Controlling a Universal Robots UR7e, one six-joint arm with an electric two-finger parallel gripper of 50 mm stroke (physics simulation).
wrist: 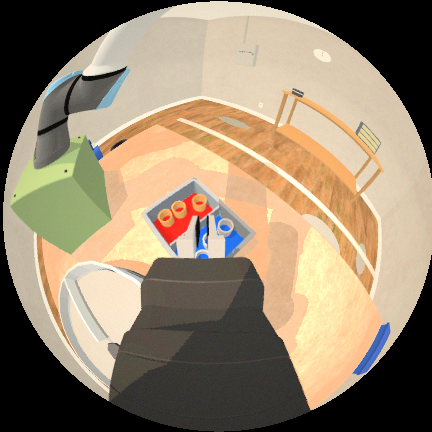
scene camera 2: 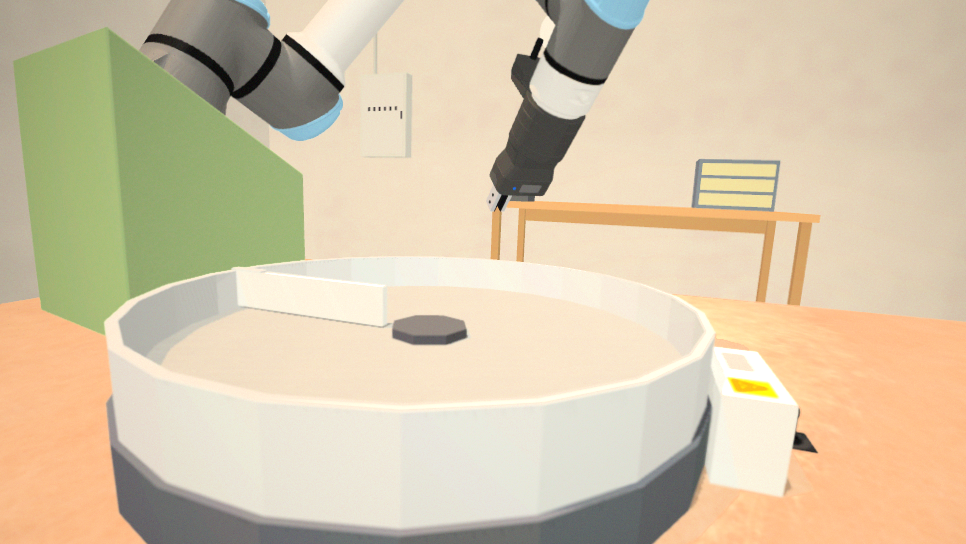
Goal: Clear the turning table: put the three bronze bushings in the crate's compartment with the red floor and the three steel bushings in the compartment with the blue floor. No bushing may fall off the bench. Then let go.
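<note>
The grey crate stands on the bench in the wrist view. Three bronze bushings stand upright on its red floor. On its blue floor, one steel bushing stands clear of the fingers; two more steel bushings are partly hidden by the gripper. My gripper is slightly open and empty, above the crate. The turning table shows no bushing on its visible surface; its near inner edge is hidden in the scene view.
A white guide bar crosses part of the turning table, near its dark hub. A green block stands at the left under the arm's base. A white box with a yellow label stands right of the turning table.
</note>
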